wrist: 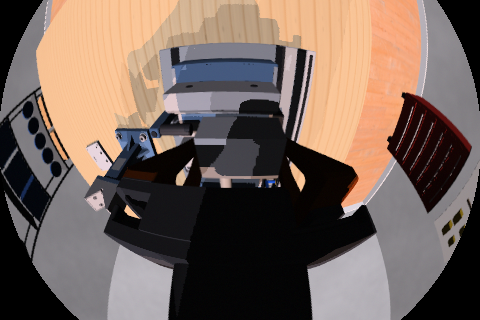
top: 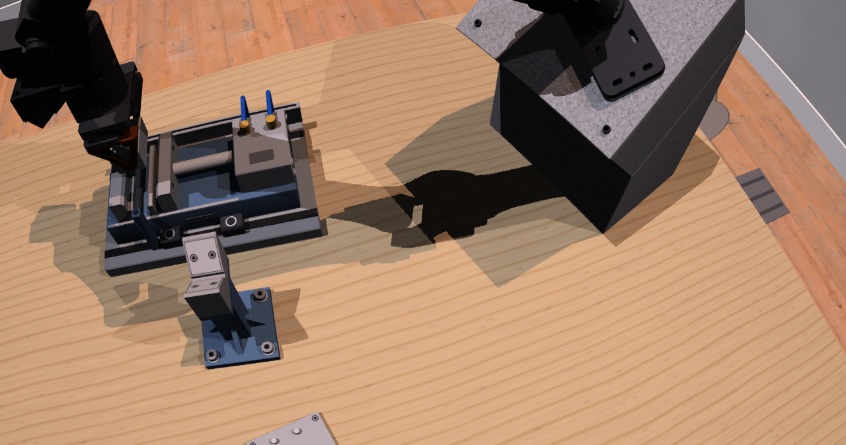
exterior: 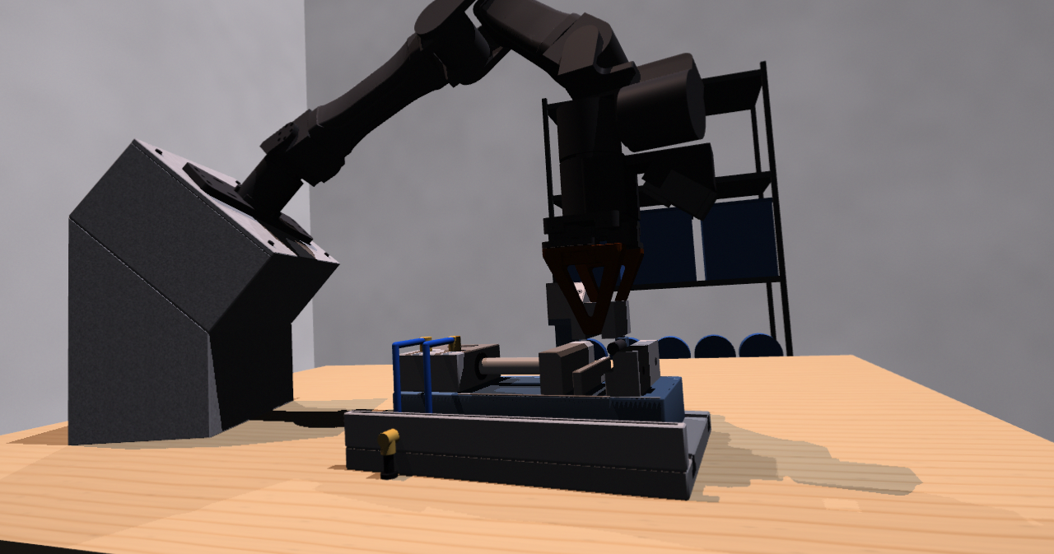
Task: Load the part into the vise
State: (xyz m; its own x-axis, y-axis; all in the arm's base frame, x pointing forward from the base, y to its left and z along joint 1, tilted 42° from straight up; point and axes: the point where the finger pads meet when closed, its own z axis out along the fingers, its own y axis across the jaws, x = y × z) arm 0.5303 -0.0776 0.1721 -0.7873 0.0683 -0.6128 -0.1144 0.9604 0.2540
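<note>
Right now my hand is right at the grey part. The rest, counted from my hand: moving jaw (40 mm behind, 10 mm to the left, 40 mm below); work stop rod (10 mm behind, 60 mm to the left, 30 mm below); fixed jaw (20 mm ahead, 20 mm to the left, 40 mm below).
</note>
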